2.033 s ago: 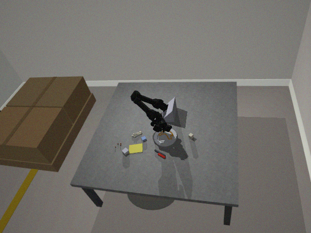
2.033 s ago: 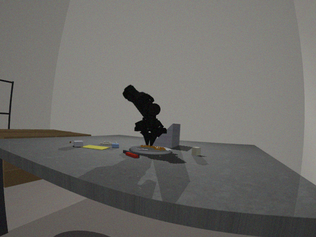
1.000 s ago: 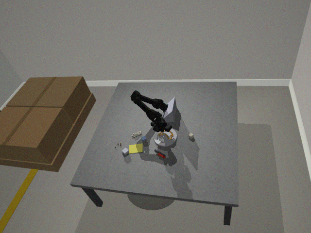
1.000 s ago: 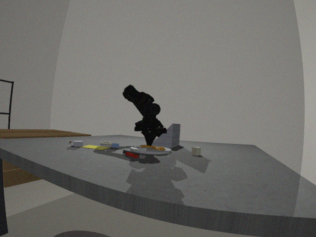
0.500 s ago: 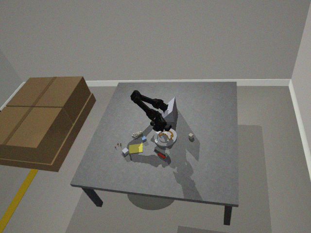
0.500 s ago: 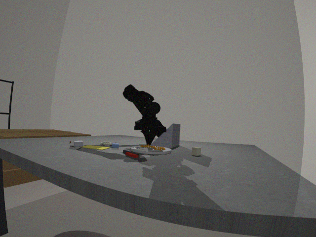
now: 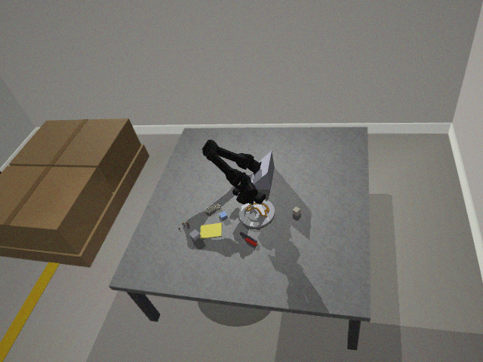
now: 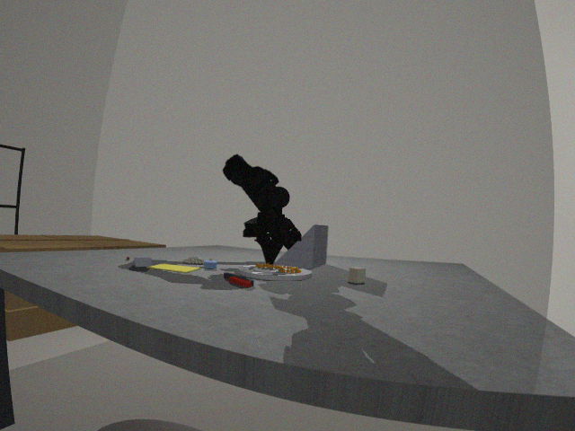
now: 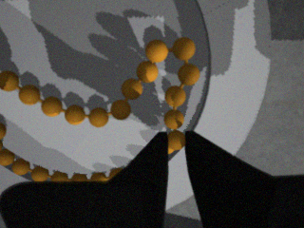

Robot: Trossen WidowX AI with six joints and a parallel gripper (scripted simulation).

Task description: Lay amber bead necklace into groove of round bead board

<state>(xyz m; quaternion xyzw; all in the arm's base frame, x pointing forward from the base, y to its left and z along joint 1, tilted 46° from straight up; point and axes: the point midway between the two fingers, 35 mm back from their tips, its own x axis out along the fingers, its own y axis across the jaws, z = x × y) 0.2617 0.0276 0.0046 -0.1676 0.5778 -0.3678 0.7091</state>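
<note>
The round bead board lies 50 mm ahead of my gripper tip, 40 mm to the left of it and 10 mm below it. Also, from my gripper tip: blue cube 90 mm ahead, 150 mm to the right, 10 mm below; cream cube 30 mm ahead, 260 mm to the left; red-handled tool 230 mm ahead, 40 mm to the left, 10 mm below.
</note>
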